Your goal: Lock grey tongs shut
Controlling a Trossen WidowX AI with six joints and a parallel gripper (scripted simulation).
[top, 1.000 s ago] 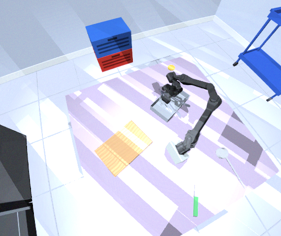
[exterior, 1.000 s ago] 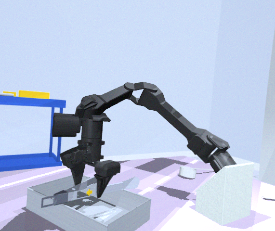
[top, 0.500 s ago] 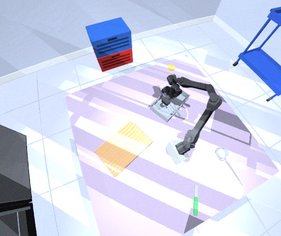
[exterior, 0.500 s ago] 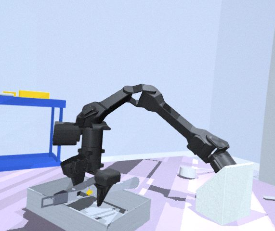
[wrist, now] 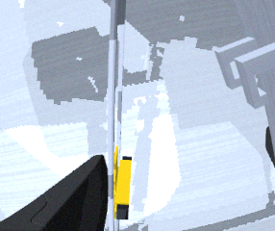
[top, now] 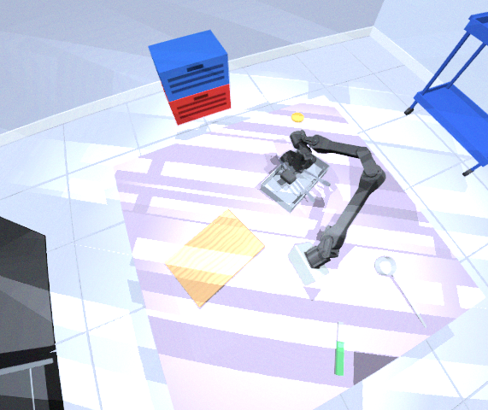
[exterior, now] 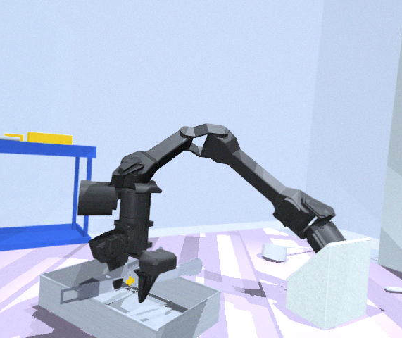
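My gripper tip is now right at the roasting tin. From my gripper tip the other things lie so: yellow mark: 4 cm above, 3 cm to the left, 1 cm ahead; wooden board: 46 cm to the left, 24 cm behind, 2 cm below.
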